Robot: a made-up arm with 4 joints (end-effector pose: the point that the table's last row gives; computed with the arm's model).
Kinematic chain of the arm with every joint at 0, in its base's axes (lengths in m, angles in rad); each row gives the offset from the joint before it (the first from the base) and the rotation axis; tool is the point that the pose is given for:
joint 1: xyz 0 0 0.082 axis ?
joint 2: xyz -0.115 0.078 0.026 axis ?
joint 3: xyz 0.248 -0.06 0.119 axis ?
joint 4: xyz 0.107 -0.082 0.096 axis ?
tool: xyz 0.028 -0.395 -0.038
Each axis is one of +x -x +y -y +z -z.
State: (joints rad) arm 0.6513 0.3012 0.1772 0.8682
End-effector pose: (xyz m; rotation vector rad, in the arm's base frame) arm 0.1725 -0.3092 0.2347 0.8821 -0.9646 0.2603
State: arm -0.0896 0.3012 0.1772 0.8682
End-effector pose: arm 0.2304 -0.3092 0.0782 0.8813 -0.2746 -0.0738
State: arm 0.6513 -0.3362 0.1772 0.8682
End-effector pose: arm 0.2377 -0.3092 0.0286 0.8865 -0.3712 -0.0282
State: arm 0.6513 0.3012 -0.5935 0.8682
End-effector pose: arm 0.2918 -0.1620 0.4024 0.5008 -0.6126 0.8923
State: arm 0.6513 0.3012 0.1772 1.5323
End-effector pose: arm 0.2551 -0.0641 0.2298 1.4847 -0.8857 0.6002
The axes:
joint 1: -y
joint 2: -y
joint 3: -z
joint 4: +x

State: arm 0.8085 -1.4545 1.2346 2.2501
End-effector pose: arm 0.2417 -0.0449 -0.3252 1.4963 -0.9282 -1.1375
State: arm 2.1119 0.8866 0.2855 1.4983
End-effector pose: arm -0.2905 -0.0898 0.2008 -0.4647 2.2298 -2.0313
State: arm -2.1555 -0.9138 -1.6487 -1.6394
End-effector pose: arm -0.1998 0.1598 -0.4704 1.1412 1.0489 1.2154
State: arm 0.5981 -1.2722 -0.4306 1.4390
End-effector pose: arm 0.0980 -0.0131 -0.3596 1.5029 0.8550 -0.1393
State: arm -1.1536 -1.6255 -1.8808 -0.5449
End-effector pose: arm -0.4702 0.2806 -0.3862 1.9399 1.3673 0.7802
